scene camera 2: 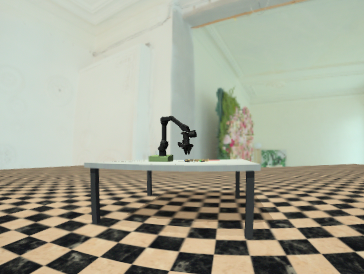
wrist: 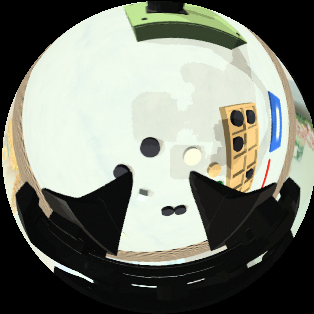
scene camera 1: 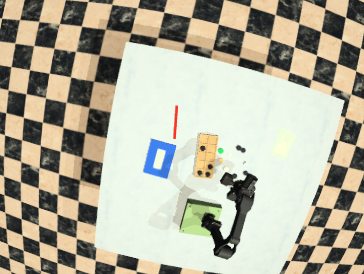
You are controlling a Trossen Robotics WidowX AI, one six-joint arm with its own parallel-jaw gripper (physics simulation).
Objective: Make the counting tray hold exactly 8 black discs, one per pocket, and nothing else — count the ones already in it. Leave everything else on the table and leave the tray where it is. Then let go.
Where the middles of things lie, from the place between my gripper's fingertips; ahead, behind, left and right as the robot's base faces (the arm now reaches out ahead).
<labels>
My gripper is now 18 cm to the right of the tan counting tray (scene camera 1: 204,158), 6 cm above it and 4 cm short of it.
</labels>
